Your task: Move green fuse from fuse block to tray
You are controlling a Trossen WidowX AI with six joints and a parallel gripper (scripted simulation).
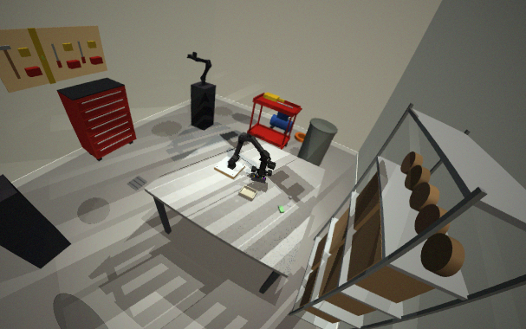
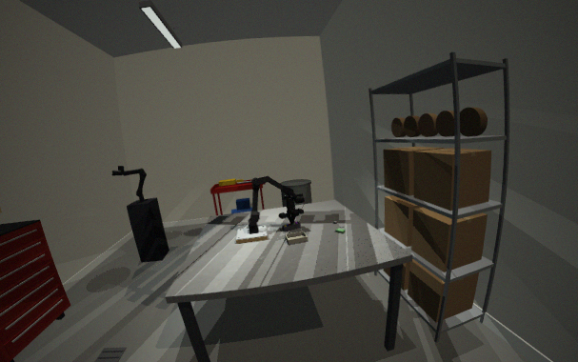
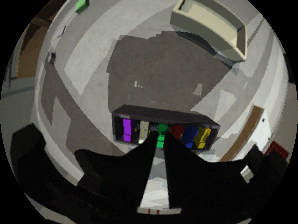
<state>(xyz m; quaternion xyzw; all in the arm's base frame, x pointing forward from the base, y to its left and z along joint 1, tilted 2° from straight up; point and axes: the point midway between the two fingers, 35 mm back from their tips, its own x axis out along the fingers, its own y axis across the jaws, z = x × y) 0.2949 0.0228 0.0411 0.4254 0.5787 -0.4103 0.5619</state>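
The beige tray lies 200 mm to the right of my gripper tip, 30 mm below it and 10 mm behind it. Round my gripper tip: green fuse: 10 mm below.
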